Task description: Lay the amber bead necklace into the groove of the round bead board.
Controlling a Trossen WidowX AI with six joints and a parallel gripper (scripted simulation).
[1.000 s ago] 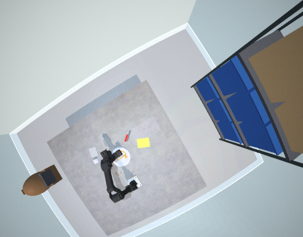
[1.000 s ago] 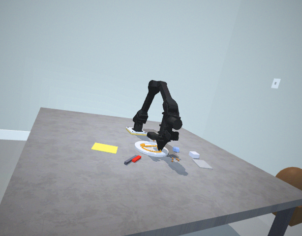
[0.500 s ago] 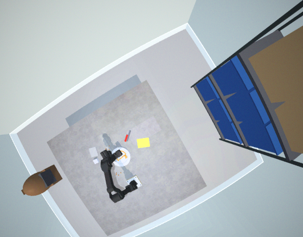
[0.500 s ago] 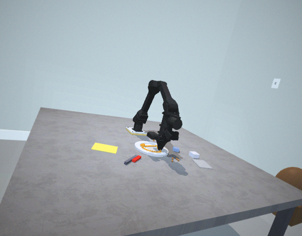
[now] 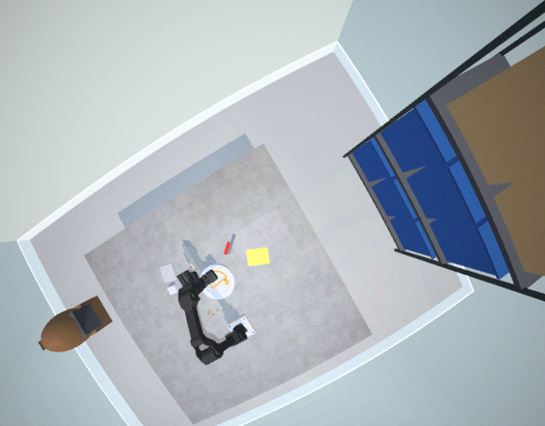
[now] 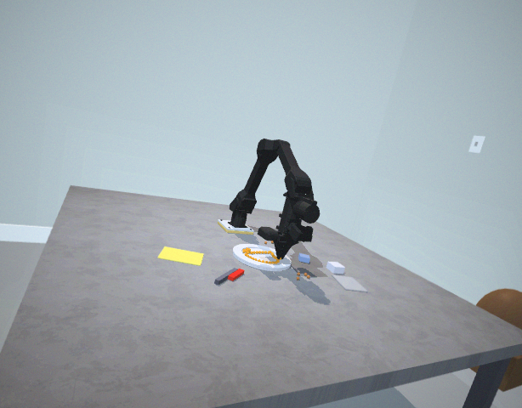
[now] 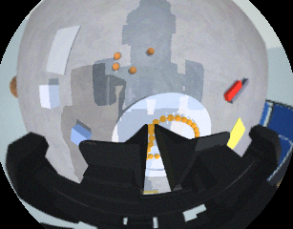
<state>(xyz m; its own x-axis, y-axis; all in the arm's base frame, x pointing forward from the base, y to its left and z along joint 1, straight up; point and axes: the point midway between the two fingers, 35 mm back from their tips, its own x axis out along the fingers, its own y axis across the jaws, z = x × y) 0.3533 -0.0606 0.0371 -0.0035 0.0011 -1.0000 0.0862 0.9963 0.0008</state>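
My gripper tip is now 6 cm past the round white bead board, 3 cm to the left of it and 1 cm above it. Round my gripper tip: white block (20 cm to the left, 8 cm ahead, 1 cm below); blue block (14 cm to the left, 2 cm behind, 1 cm below); grey tool (22 cm to the right, 5 cm ahead, 2 cm below).
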